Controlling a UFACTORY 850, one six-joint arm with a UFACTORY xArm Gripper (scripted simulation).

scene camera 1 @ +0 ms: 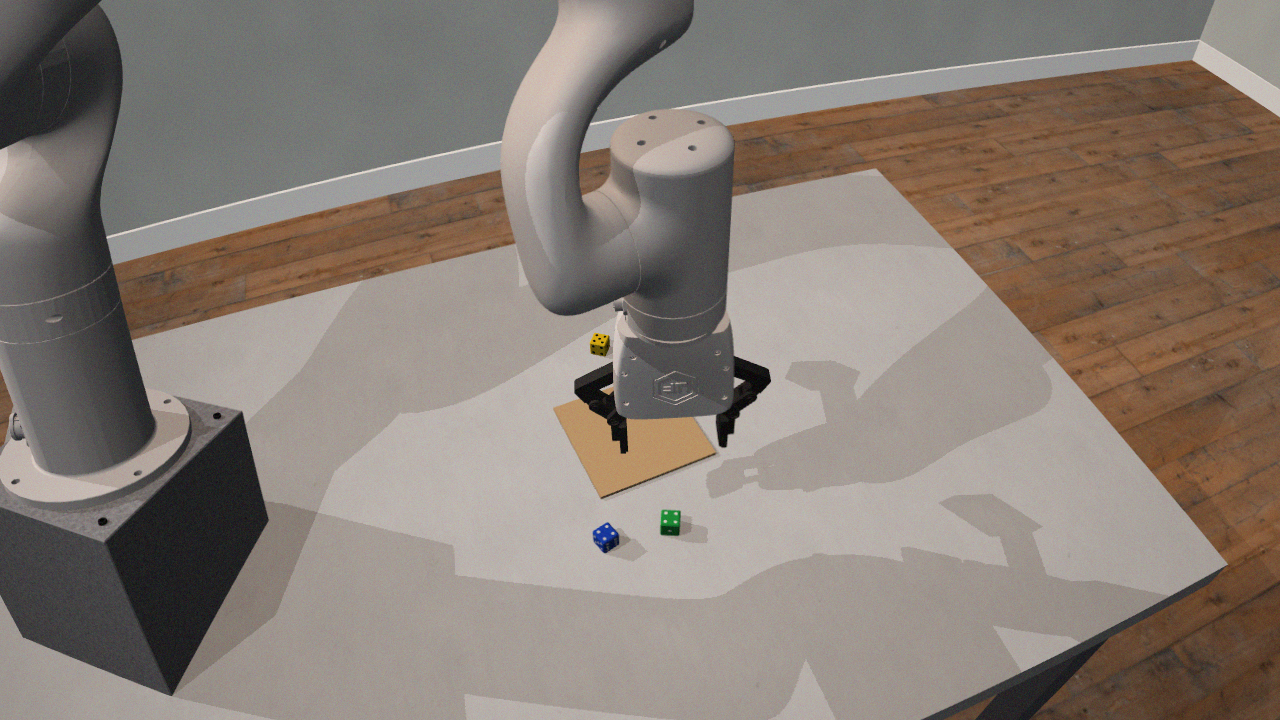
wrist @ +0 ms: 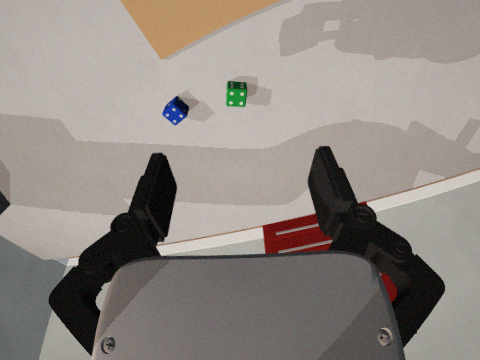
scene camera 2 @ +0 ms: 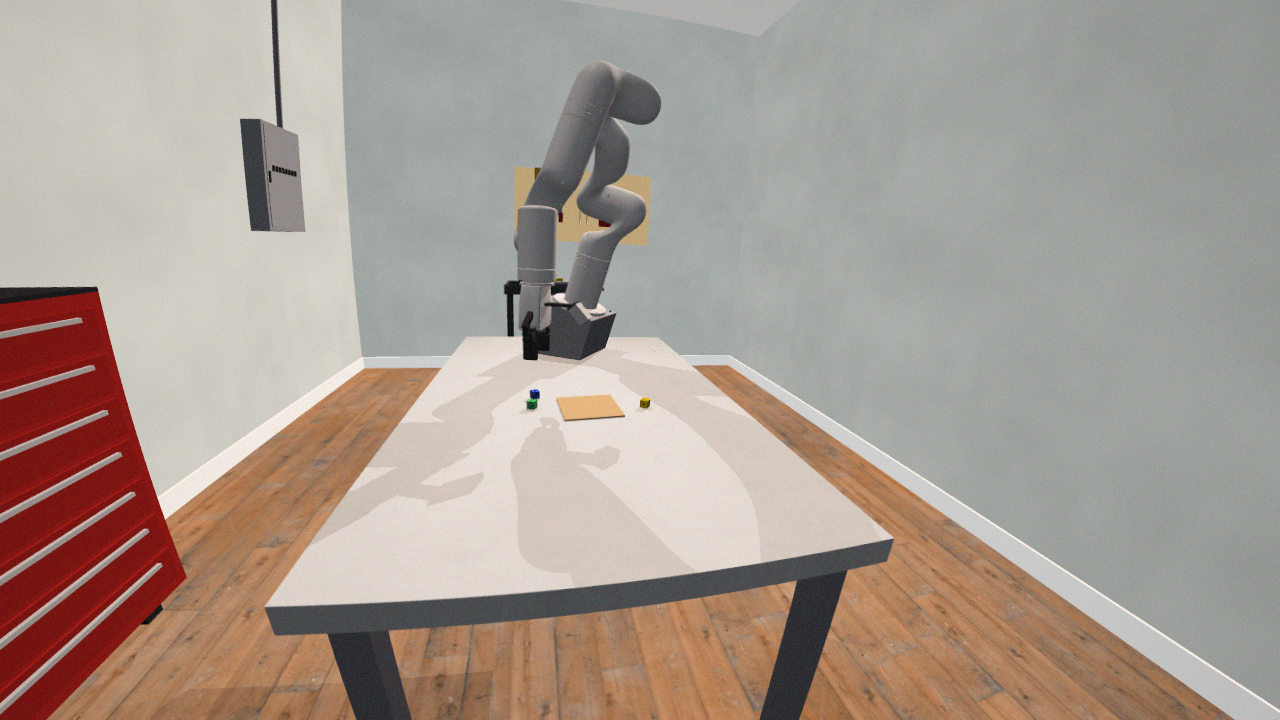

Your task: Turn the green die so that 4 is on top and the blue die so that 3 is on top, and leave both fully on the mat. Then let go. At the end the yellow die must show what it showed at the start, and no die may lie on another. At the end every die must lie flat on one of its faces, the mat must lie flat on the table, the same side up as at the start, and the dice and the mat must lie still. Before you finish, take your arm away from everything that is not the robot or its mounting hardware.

Scene:
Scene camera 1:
gripper: 672, 438
tan mat: 656, 447
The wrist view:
gripper: 241, 166
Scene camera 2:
gripper: 537, 355
tan mat: 598, 406

